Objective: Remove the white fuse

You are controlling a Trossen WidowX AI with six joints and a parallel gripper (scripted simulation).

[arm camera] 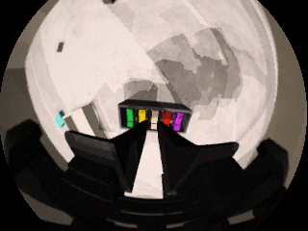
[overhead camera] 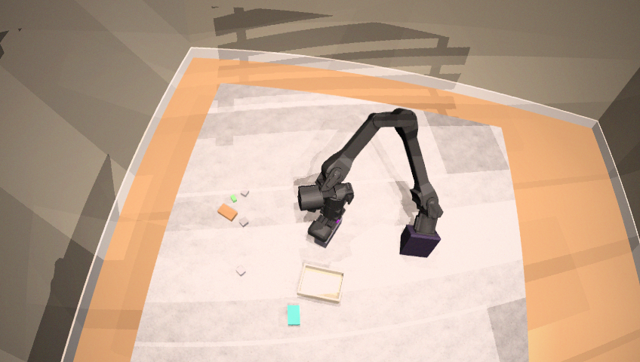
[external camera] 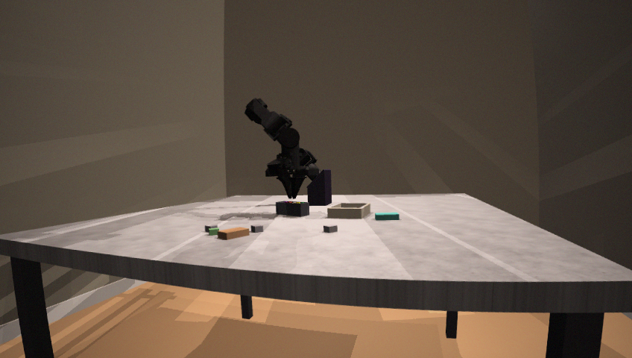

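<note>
Right now the white fuse is 30 mm below my gripper tip. From my gripper tip the other things lie so: beige tray (10 mm behind, 190 mm to the left, 50 mm below); then teal block (50 mm ahead, 310 mm to the left, 40 mm below); then small green cube (340 mm ahead, 50 mm to the right, 50 mm below).
</note>
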